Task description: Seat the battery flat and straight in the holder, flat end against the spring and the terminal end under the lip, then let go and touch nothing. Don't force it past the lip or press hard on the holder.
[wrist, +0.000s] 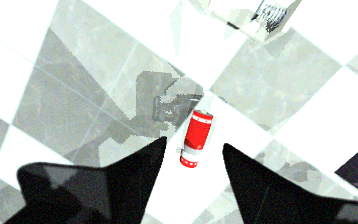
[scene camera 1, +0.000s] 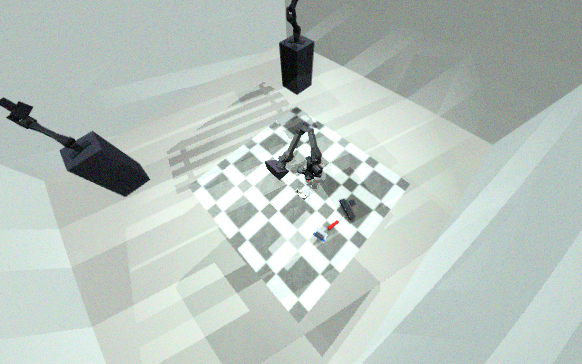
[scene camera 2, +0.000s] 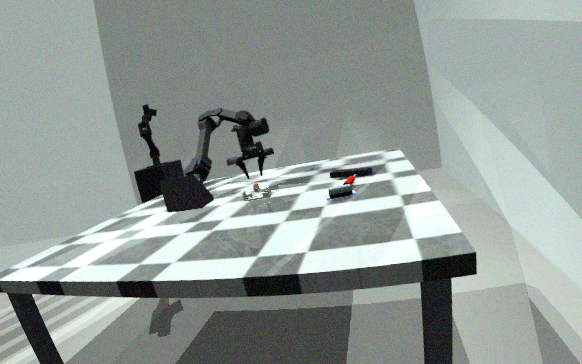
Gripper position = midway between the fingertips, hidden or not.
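Observation:
Battery (wrist: 200,122) in sight. My gripper (scene camera 2: 255,177), visible too in the wrist view (wrist: 194,144).

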